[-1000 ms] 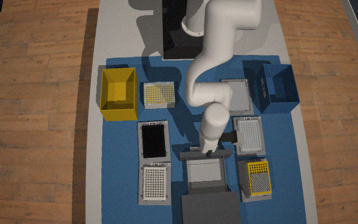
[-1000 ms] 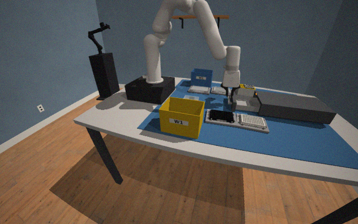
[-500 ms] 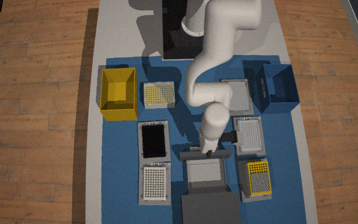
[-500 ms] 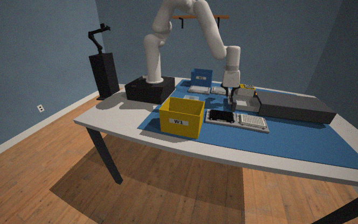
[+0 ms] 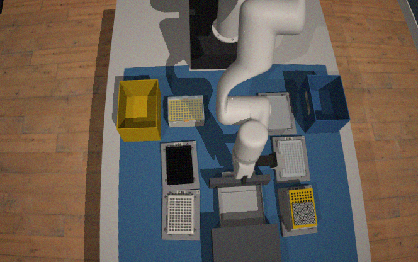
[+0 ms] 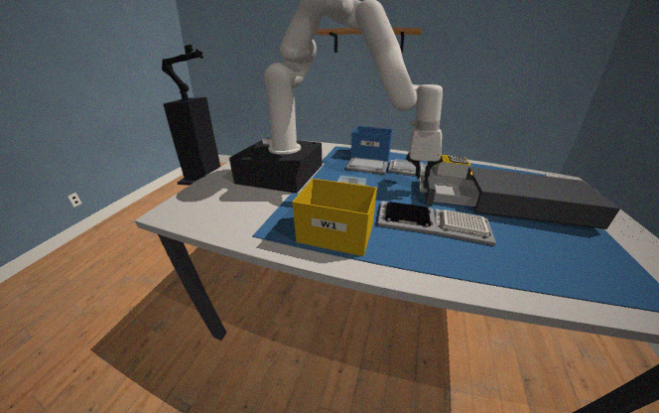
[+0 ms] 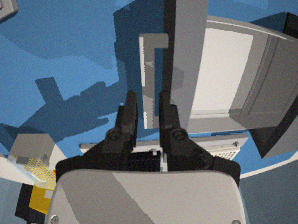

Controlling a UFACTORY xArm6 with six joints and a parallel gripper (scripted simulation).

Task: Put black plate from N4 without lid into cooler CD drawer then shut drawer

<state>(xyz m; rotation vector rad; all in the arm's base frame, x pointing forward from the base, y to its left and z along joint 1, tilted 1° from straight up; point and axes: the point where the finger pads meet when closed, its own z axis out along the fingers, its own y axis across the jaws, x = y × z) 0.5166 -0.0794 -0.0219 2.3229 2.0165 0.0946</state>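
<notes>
Right now the black plate is 180 mm to the right of my hand, 70 mm behind it and 50 mm below it. Round my hand: blue bin (360 mm to the left, 180 mm behind, 40 mm below); then yellow bin W1 (280 mm to the right, 270 mm behind, 40 mm below); then cooler drawer (140 mm ahead, 50 mm below, 20 mm to the right).
</notes>
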